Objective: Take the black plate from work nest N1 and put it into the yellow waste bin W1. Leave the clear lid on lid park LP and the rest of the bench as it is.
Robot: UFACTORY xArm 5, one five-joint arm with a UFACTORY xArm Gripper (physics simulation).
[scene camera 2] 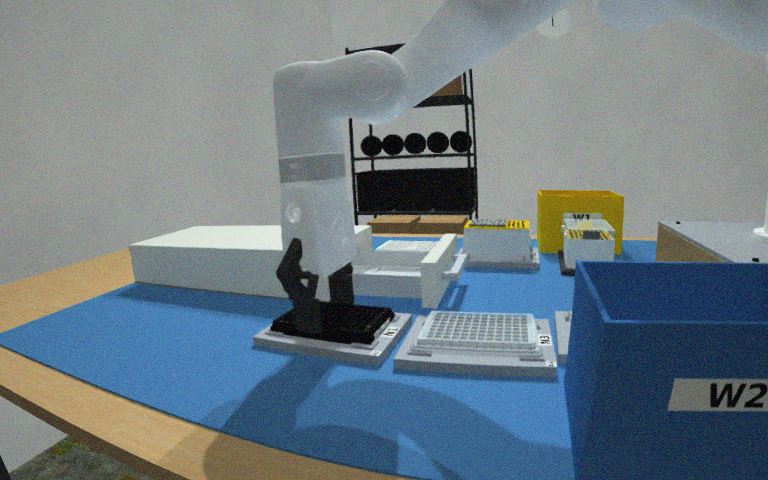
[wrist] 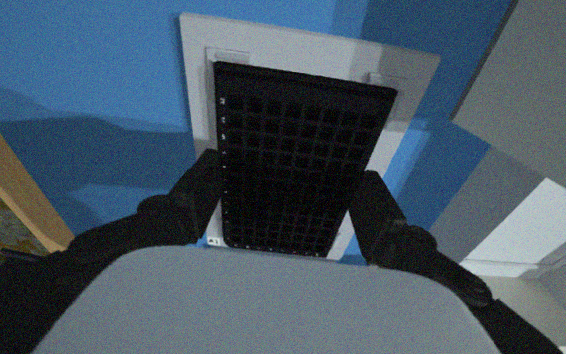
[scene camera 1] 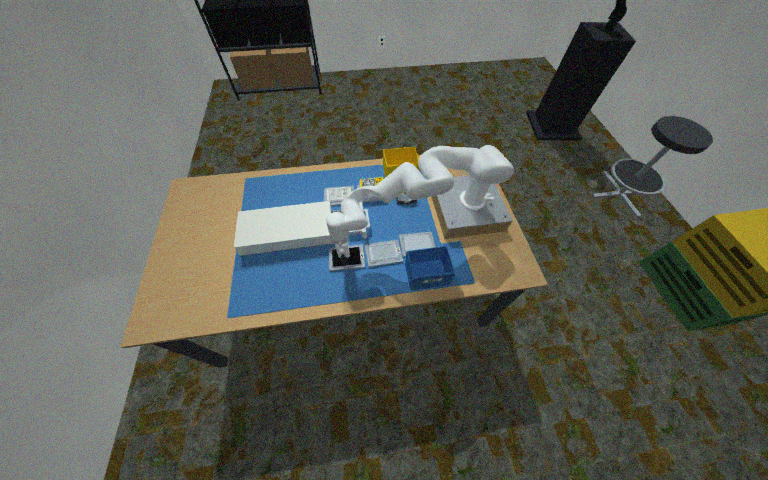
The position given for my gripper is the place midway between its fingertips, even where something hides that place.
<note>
In view: my gripper point(wrist: 289, 180), a black plate point(scene camera 2: 342, 323) and a long white cabinet point(scene camera 2: 240, 260).
The black plate also shows in the wrist view point(wrist: 293, 147). The long white cabinet also shows in the wrist view point(wrist: 507, 102) and in scene camera 1 point(scene camera 1: 265, 230).
</note>
